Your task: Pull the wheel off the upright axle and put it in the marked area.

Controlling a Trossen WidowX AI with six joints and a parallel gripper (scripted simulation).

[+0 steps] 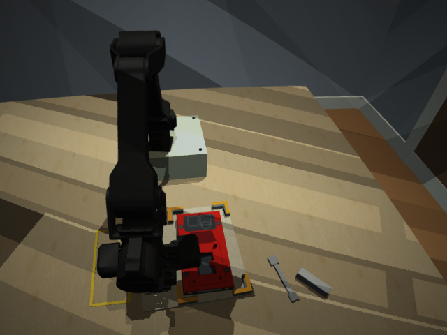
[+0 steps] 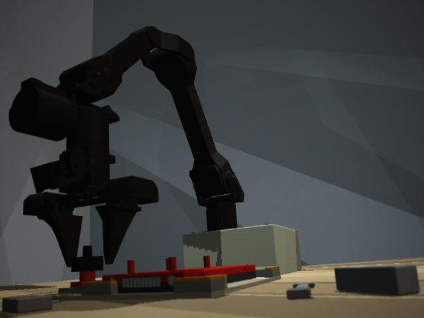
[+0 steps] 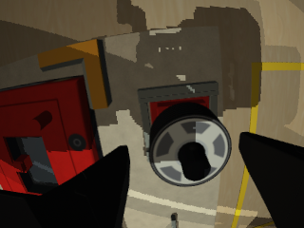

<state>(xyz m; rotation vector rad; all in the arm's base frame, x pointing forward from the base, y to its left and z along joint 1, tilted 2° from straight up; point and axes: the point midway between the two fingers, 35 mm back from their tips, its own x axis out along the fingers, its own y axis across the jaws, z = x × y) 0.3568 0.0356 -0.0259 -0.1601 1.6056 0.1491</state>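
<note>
The dark wheel is right at my gripper tip. Also, from my gripper tip: black axle 10 mm ahead; grey wrench-like bar 280 mm to the left, 30 mm below, 20 mm behind.
</note>
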